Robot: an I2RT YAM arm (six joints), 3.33 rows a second.
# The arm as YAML. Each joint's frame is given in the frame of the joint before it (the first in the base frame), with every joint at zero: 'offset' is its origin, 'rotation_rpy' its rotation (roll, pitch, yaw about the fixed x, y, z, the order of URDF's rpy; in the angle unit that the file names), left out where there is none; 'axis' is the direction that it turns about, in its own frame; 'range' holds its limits. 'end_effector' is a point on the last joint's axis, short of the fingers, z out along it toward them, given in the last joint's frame.
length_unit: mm
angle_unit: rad
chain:
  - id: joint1
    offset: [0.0, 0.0, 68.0]
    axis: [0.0, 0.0, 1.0]
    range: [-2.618, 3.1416]
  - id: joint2
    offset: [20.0, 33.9, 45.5]
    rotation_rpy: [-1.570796, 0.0, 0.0]
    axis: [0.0, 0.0, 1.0]
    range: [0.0, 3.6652]
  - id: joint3
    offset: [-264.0, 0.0, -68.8]
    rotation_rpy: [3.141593, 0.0, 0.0]
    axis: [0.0, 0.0, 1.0]
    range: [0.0, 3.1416]
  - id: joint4
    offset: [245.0, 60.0, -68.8]
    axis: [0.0, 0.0, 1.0]
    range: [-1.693, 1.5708]
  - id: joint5
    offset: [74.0, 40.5, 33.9]
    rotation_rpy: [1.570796, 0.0, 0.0]
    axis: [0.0, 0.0, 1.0]
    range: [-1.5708, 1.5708]
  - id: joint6
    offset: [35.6, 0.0, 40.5]
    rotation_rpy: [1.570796, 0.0, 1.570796]
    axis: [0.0, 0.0, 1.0]
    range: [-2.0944, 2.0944]
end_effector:
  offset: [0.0, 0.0, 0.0]
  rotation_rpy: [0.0, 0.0, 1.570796]
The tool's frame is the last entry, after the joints.
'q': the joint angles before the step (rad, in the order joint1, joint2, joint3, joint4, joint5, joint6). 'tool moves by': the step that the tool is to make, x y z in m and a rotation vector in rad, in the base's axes. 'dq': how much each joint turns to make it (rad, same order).
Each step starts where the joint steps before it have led.
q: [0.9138, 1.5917, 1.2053, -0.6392, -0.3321, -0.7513]
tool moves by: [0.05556, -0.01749, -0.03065, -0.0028, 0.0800, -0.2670]
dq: [-0.1541, 0.1114, -0.0004, 0.0993, 0.0087, 0.1335]
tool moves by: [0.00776, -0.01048, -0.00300, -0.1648, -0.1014, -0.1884]
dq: [-0.0118, 0.0004, 0.0004, -0.0271, 0.2522, 0.0603]
